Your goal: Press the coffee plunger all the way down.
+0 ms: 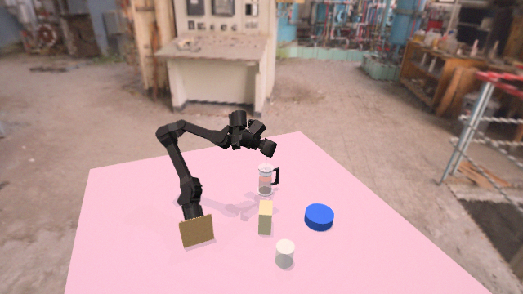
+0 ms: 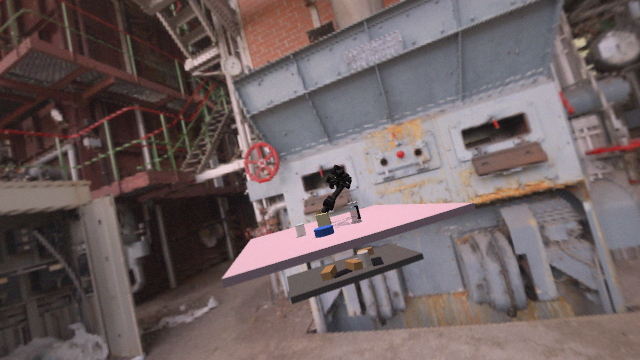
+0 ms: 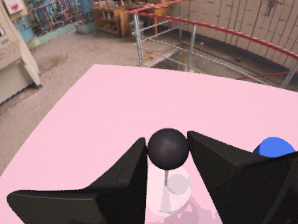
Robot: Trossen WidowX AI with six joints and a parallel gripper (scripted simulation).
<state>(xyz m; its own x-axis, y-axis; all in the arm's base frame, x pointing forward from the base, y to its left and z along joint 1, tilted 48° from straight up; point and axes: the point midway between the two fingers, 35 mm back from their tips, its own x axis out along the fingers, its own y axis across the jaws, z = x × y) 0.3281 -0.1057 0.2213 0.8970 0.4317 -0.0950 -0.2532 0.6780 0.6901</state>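
Right now the coffee press is 10 mm ahead of my gripper tip and 130 mm below it. Also, from my gripper tip: yellow-green block 130 mm behind, 200 mm to the right, 200 mm below; then blue disc 90 mm ahead, 280 mm to the right, 230 mm below.
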